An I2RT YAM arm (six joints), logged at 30 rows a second.
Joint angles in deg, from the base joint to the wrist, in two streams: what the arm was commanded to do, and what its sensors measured. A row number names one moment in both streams.
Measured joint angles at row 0:
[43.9, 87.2, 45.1, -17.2, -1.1, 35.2]
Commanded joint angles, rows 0 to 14:
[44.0, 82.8, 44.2, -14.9, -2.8, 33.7]
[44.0, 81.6, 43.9, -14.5, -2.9, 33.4]
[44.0, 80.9, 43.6, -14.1, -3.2, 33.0]
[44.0, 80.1, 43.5, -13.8, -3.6, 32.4]
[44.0, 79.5, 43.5, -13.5, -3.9, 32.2]
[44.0, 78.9, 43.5, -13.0, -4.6, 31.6]
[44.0, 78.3, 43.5, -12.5, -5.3, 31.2]
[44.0, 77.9, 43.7, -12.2, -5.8, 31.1]
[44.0, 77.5, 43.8, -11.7, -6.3, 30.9]
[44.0, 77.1, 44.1, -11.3, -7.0, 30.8]
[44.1, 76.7, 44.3, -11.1, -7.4, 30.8]
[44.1, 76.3, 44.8, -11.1, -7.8, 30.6]
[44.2, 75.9, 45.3, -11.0, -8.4, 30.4]
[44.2, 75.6, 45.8, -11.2, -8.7, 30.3]
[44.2, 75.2, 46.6, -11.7, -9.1, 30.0]
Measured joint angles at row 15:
[43.9, 77.8, 42.8, -16.1, -6.5, 31.6]
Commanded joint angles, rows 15 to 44:
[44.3, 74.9, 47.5, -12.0, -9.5, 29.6]
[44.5, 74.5, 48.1, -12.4, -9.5, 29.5]
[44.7, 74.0, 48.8, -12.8, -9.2, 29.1]
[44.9, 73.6, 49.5, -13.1, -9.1, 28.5]
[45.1, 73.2, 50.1, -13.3, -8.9, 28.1]
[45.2, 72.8, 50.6, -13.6, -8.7, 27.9]
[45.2, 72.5, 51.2, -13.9, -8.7, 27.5]
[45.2, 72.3, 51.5, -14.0, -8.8, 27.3]
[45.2, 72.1, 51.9, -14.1, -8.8, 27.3]
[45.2, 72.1, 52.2, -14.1, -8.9, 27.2]
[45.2, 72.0, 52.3, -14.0, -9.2, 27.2]
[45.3, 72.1, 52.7, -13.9, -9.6, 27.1]
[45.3, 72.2, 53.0, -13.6, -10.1, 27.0]
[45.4, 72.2, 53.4, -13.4, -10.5, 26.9]
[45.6, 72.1, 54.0, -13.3, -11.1, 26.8]
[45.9, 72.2, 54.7, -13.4, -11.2, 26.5]
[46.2, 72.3, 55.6, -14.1, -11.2, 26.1]
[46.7, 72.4, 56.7, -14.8, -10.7, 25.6]
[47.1, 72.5, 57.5, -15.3, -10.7, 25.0]
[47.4, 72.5, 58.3, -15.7, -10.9, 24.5]
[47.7, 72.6, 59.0, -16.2, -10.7, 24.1]
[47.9, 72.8, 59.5, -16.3, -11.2, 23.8]
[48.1, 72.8, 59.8, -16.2, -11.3, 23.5]
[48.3, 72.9, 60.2, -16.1, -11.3, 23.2]
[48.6, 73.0, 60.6, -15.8, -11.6, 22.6]
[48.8, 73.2, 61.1, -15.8, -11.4, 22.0]
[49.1, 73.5, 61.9, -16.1, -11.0, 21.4]
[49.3, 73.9, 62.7, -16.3, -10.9, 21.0]
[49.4, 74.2, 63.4, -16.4, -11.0, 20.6]
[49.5, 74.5, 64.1, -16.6, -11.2, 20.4]
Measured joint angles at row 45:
[49.0, 74.7, 59.8, -21.4, -10.2, 22.9]
